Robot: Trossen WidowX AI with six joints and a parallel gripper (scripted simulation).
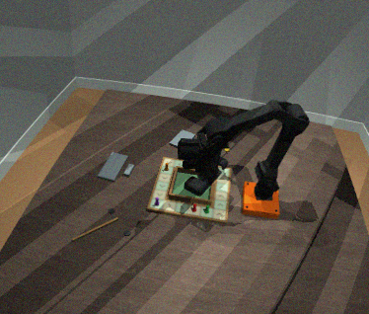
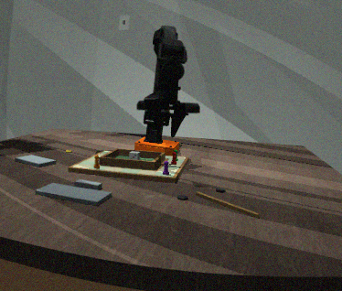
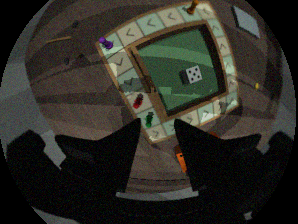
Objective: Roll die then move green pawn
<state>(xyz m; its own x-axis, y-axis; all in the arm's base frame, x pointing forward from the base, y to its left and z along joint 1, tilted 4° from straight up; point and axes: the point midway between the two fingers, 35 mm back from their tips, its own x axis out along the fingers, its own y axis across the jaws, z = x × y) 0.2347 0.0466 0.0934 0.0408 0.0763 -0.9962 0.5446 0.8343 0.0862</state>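
The green pawn lies 2 cm behind my gripper tip, 3 cm to the left of it and 6 cm below it. The rest, counted from my gripper tip: green-floored tray: 3 cm ahead, 9 cm to the right, 8 cm below; then red pawn: 2 cm ahead, 3 cm to the left, 6 cm below; then white die: 2 cm ahead, 9 cm to the right, 6 cm below.
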